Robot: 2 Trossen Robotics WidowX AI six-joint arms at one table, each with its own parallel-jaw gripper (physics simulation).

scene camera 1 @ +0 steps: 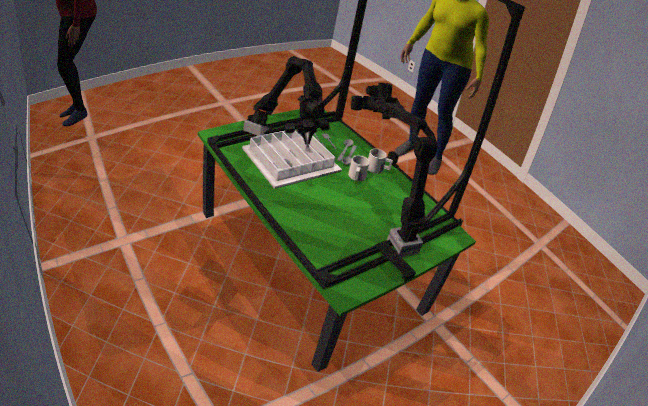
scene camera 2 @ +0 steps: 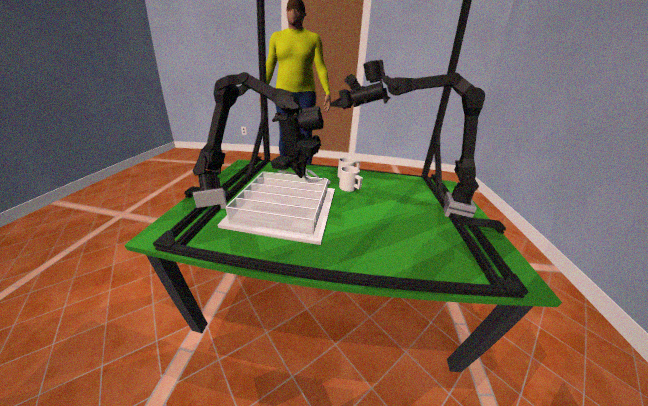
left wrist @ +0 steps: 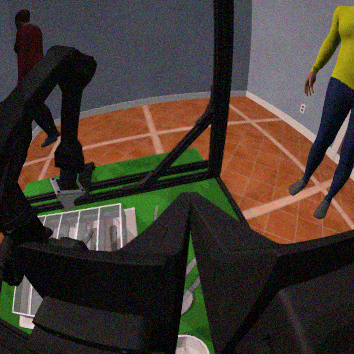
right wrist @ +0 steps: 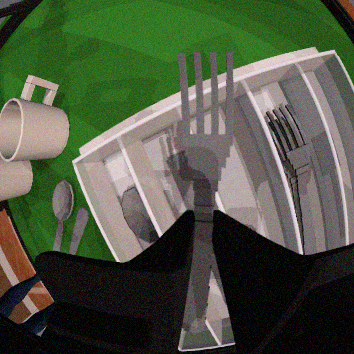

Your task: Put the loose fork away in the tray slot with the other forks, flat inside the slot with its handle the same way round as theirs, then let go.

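Note:
My right gripper (scene camera 1: 307, 136) (scene camera 2: 301, 168) (right wrist: 201, 217) is shut on the loose grey fork (right wrist: 205, 105) (scene camera 1: 308, 144). It holds the fork by the handle, tines pointing out and down, just above the white slotted tray (scene camera 1: 254, 142) (scene camera 2: 274, 221) (right wrist: 100, 200) near its far end. In the right wrist view the fork hangs over the slots between the spoon (right wrist: 137, 214) and the stacked forks (right wrist: 291, 154), which lie one slot further right. My left gripper (scene camera 1: 356, 102) (scene camera 2: 334, 104) (left wrist: 188, 199) is shut and empty, raised high beside the tray.
Two white mugs (scene camera 1: 359, 167) (scene camera 1: 377, 160) (scene camera 2: 349, 178) (right wrist: 31, 130) stand right of the tray. Loose spoons (scene camera 1: 346, 150) (right wrist: 63, 200) lie behind them. A person in yellow (scene camera 1: 447, 40) (scene camera 2: 296, 56) stands past the table's far side. Black frame posts rise at the table edges.

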